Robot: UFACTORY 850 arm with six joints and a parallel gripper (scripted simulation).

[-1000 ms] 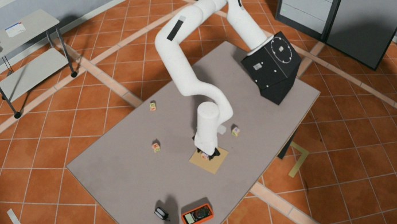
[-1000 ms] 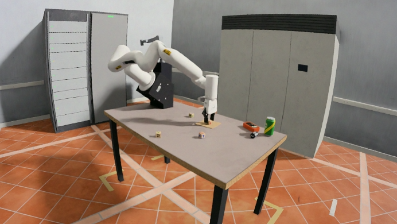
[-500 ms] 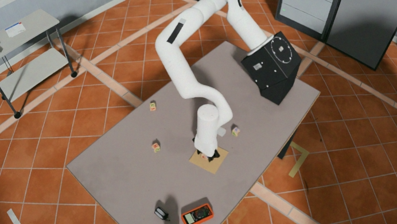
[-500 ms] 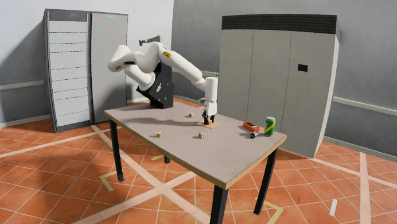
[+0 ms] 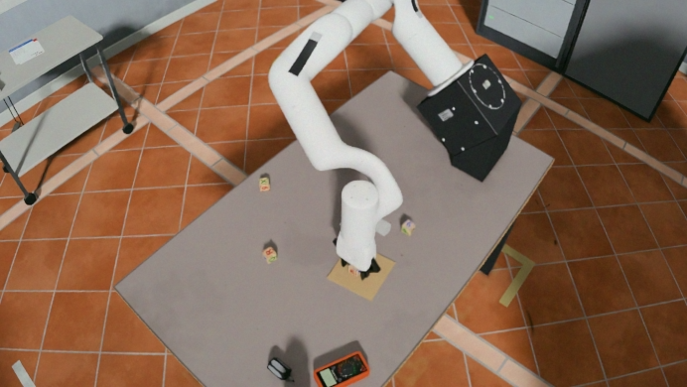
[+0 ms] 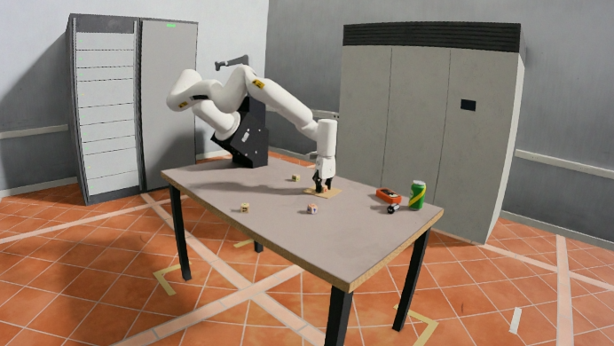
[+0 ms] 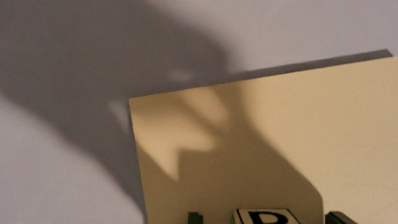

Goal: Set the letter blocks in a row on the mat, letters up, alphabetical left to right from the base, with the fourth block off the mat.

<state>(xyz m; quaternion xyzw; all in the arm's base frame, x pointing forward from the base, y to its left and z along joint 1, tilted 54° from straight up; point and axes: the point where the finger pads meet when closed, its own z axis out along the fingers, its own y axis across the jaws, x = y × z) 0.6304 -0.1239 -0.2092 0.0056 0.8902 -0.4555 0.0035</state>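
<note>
The tan mat is 1 cm behind my hand, 1 cm to the left of it and 2 cm below it. Also, from my hand: green can 41 cm ahead, 14 cm to the left, 4 cm above; orange multimeter 26 cm ahead, 16 cm to the left, 1 cm below; small black device 35 cm ahead, 4 cm to the left, 1 cm below.
</note>
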